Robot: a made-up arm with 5 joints.
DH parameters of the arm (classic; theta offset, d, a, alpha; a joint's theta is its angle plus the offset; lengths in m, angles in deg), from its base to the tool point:
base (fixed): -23.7 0 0.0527 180
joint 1: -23.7 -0.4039 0.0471 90
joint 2: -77.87 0 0.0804 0
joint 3: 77.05 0 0.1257 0
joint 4: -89.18 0.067 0.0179 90
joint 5: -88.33 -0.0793 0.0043 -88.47
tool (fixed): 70.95 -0.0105 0 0
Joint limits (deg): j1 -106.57..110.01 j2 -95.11..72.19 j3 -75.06..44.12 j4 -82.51..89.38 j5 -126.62..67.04
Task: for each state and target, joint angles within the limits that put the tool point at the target. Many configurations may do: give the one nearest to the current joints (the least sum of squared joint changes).
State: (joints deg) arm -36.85 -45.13 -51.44 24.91 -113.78
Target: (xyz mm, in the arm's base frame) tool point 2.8 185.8 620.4
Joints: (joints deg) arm -80.69 -14.40 -33.53 29.83 -113.51
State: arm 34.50 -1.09 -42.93 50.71 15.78
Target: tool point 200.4 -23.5 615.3
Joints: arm 24.09 -28.08 -44.50 69.22 14.23
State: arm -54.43 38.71 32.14 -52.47 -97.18
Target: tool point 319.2 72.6 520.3
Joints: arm -3.34 21.34 -17.75 -36.43 -97.01
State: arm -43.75 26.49 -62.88 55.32 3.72
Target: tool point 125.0 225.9 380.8
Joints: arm -58.88 36.02 -35.68 81.82 2.27
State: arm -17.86 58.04 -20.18 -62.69 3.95
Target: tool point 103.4 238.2 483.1
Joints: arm -64.65 37.80 -15.64 -82.51 6.57
